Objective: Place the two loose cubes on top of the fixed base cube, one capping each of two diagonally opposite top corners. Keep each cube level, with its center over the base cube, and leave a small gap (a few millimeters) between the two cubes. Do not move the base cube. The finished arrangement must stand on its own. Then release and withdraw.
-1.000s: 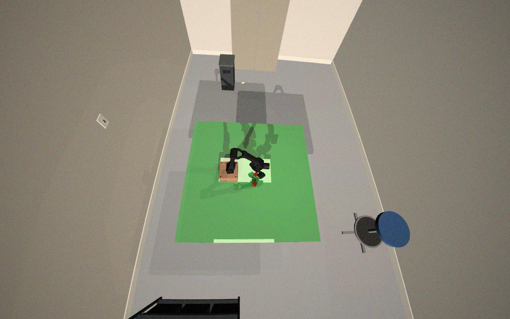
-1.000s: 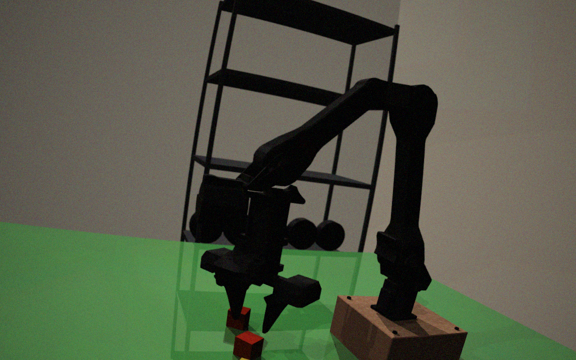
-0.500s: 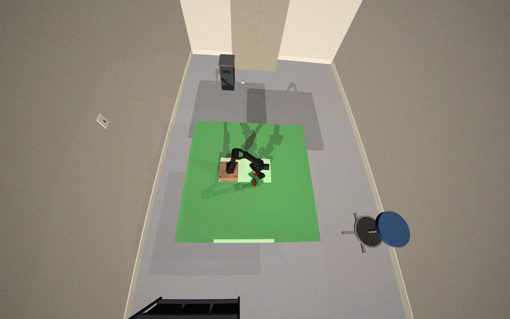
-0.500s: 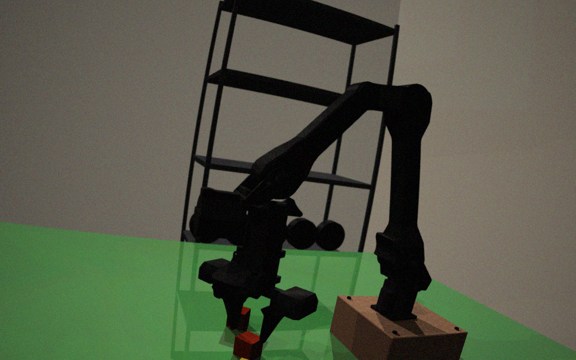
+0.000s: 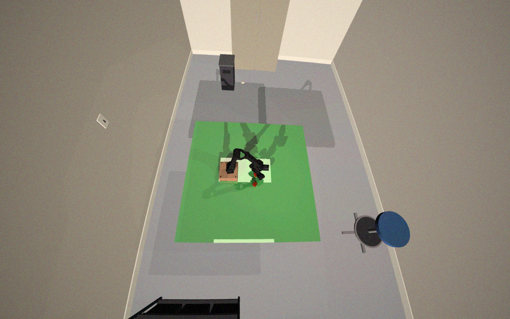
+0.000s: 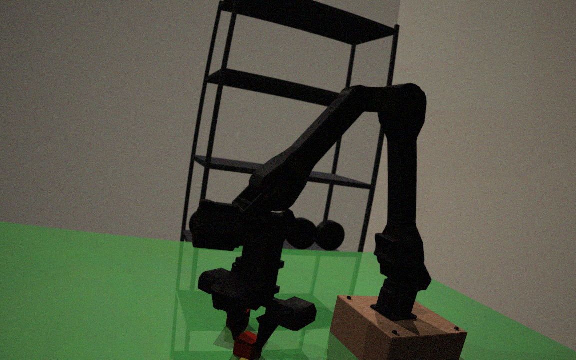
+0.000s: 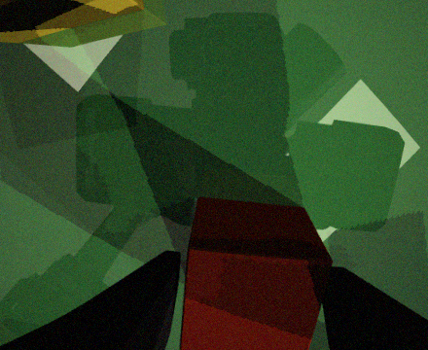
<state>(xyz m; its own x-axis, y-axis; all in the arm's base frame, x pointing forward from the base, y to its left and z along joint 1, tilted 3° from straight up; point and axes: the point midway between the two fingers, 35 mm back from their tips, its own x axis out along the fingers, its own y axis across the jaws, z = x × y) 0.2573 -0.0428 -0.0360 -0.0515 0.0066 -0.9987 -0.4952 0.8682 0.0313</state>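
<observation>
Now: gripper tip 9 cm to the right of the yellow cube and 4 cm short of it.
</observation>
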